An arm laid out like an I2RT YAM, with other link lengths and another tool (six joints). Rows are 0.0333 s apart.
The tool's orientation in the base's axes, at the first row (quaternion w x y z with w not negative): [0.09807 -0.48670 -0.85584 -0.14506]
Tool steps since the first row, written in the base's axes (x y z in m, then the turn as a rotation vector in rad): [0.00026 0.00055 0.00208 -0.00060 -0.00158 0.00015]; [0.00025 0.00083 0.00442 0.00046 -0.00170 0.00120]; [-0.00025 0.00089 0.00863 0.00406 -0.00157 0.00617]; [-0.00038 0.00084 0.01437 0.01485 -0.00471 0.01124]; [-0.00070 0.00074 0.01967 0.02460 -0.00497 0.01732]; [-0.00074 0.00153 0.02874 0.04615 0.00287 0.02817]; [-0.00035 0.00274 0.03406 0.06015 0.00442 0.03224]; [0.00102 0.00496 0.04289 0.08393 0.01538 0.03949]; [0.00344 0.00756 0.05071 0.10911 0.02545 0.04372]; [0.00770 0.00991 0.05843 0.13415 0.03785 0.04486]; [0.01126 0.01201 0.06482 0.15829 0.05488 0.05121]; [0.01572 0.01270 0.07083 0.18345 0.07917 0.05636]
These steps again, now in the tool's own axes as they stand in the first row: [0.00095 0.00081 -0.00177 -0.00092 -0.00126 -0.00067]; [0.00191 0.00129 -0.00387 -0.00123 -0.00024 -0.00172]; [0.00351 0.00153 -0.00779 -0.00141 0.00368 -0.00644]; [0.00531 0.00228 -0.01319 -0.00784 0.01223 -0.01257]; [0.00703 0.00276 -0.01819 -0.01112 0.02143 -0.01862]; [0.01049 0.00450 -0.02643 -0.01238 0.04545 -0.02669]; [0.01291 0.00623 -0.03102 -0.01698 0.05889 -0.03035]; [0.01673 0.00984 -0.03858 -0.01797 0.08579 -0.03402]; [0.02001 0.01437 -0.04509 -0.02133 0.11301 -0.03520]; [0.02213 0.02036 -0.05165 -0.02370 0.14076 -0.03267]; [0.02399 0.02542 -0.05702 -0.02027 0.17077 -0.03342]; [0.02414 0.03052 -0.06254 -0.01189 0.20499 -0.03058]
